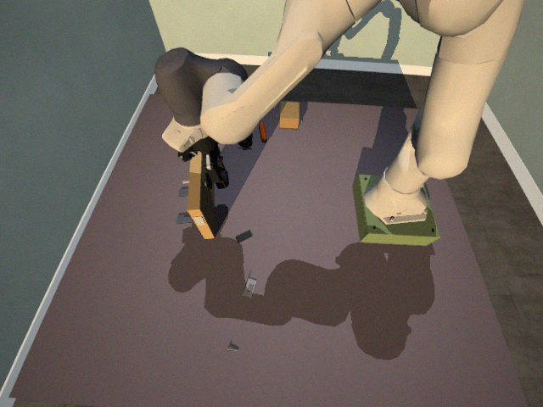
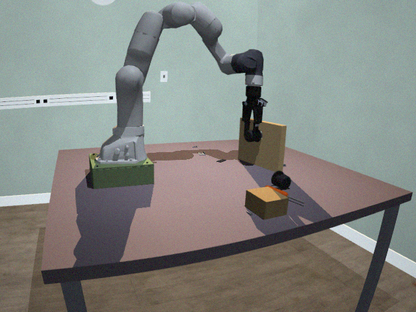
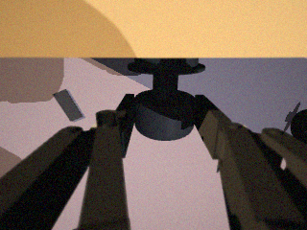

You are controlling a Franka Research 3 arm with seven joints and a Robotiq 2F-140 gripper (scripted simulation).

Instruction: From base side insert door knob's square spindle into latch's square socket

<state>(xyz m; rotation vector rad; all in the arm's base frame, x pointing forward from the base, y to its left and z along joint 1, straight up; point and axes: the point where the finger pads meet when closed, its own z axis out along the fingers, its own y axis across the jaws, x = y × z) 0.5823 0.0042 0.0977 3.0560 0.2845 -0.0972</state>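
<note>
Right now my hand is 70 mm short of the wooden door panel, 10 mm to the right of it and 50 mm above it.
</note>
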